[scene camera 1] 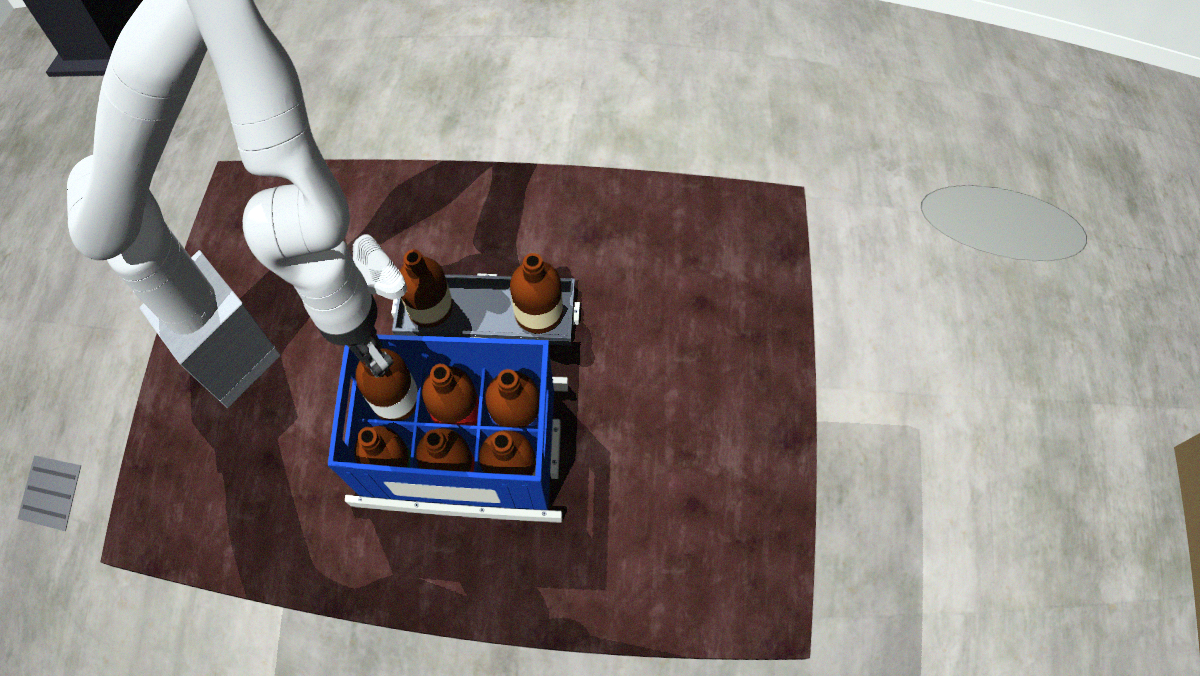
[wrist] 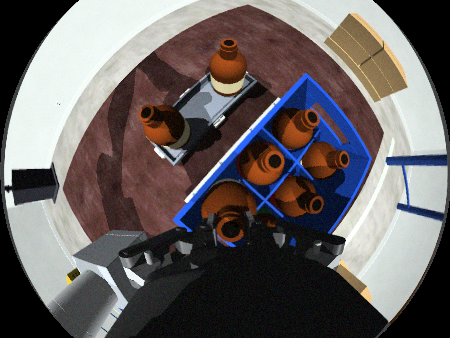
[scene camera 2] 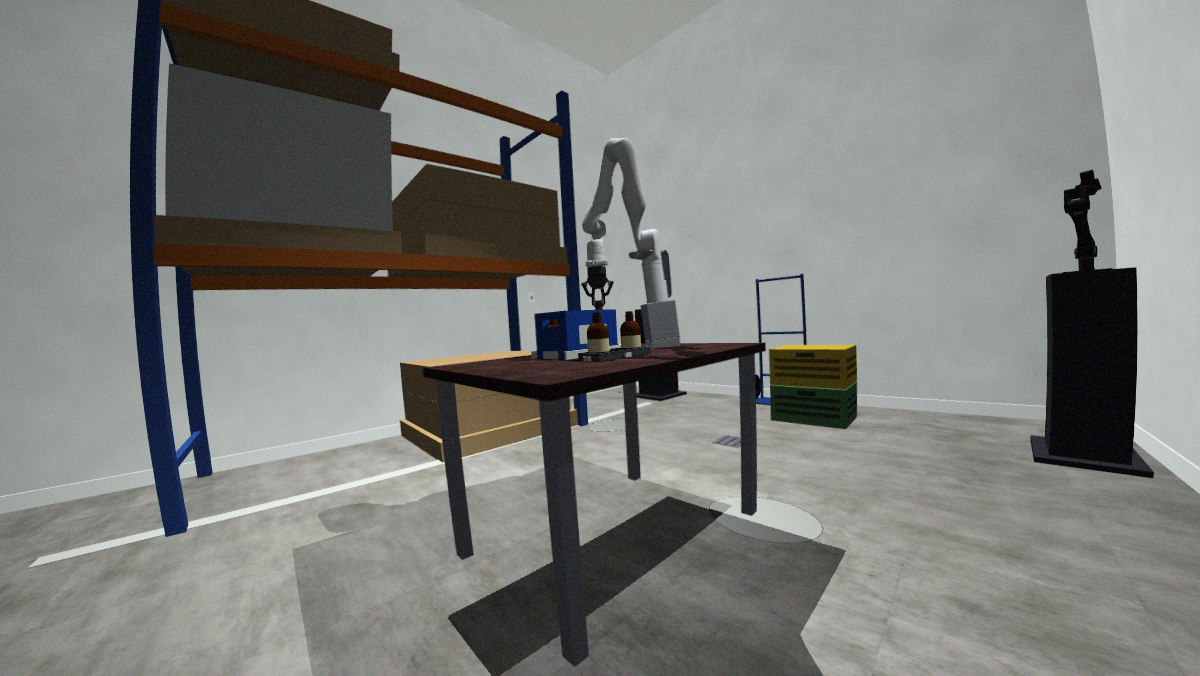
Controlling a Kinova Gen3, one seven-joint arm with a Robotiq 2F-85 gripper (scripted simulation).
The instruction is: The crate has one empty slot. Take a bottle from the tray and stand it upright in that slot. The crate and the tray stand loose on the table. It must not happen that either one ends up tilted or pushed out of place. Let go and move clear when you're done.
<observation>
In view: the gripper (wrist: 230,220), a crate (scene camera 1: 483,359), a grey tray (scene camera 1: 480,303) and a white rail (scene camera 1: 367,502).
The crate also shows in the wrist view (wrist: 338,191) and in scene camera 2 (scene camera 2: 571,334). The grey tray also shows in the wrist view (wrist: 200,104).
</observation>
